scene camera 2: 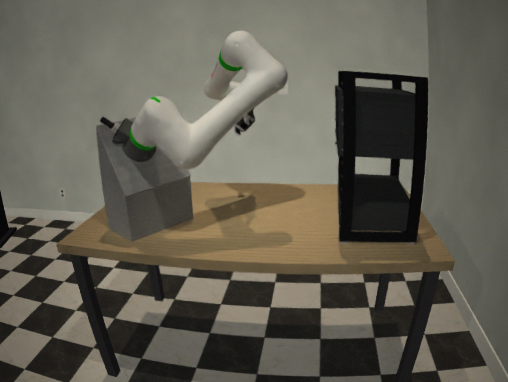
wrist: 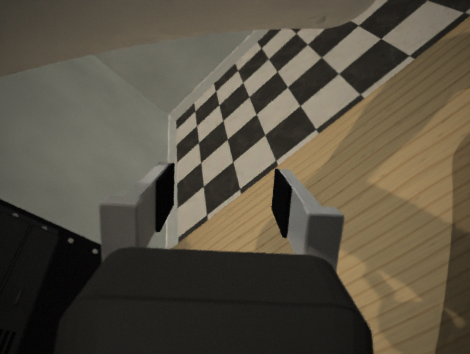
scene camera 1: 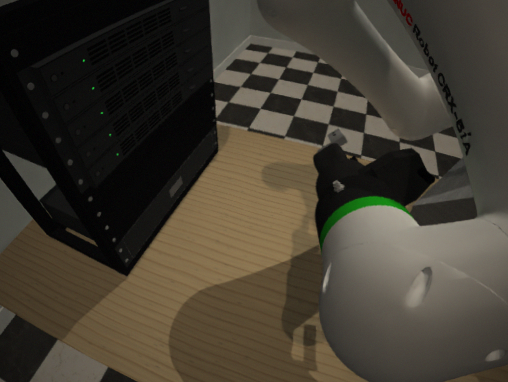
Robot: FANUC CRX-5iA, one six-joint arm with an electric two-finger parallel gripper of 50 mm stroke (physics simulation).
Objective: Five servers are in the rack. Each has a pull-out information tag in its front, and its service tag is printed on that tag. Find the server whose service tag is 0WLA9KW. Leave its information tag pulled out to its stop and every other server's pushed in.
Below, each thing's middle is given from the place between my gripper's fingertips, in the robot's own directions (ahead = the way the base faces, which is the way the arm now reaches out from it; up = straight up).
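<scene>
The black rack [scene camera 1: 104, 102] is there, and my hand is 60 mm above it, 210 mm to the left of it and 480 mm short of it.
</scene>
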